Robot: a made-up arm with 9 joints. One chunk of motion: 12 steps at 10 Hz.
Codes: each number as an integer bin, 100 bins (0 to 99) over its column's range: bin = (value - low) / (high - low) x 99, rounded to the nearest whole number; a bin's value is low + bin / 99 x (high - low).
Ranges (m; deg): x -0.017..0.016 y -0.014..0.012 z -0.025..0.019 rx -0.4..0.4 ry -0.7..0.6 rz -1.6..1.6
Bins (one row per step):
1: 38 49 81 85 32 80
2: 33 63 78 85 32 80
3: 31 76 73 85 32 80
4: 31 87 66 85 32 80
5: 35 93 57 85 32 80
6: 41 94 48 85 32 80
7: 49 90 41 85 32 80
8: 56 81 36 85 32 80
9: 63 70 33 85 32 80
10: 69 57 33 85 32 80
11: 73 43 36 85 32 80
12: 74 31 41 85 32 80
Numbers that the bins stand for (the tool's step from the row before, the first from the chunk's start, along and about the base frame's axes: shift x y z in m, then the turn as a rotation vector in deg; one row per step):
1: -0.00433 -0.00113 0.01100 0.287 -0.280 0.986
2: -0.00600 0.00255 0.00967 0.287 -0.280 0.986
3: -0.00667 0.00596 0.00744 0.287 -0.280 0.986
4: -0.00667 0.00885 0.00433 0.287 -0.280 0.986
5: -0.00533 0.01042 0.00033 0.287 -0.280 0.986
6: -0.00333 0.01069 -0.00367 0.287 -0.280 0.986
7: -0.00067 0.00964 -0.00678 0.287 -0.280 0.986
8: 0.00167 0.00727 -0.00900 0.287 -0.280 0.986
9: 0.00400 0.00438 -0.01033 0.287 -0.280 0.986
10: 0.00600 0.00097 -0.01033 0.287 -0.280 0.986
11: 0.00733 -0.00271 -0.00900 0.287 -0.280 0.986
12: 0.00767 -0.00586 -0.00678 0.287 -0.280 0.986

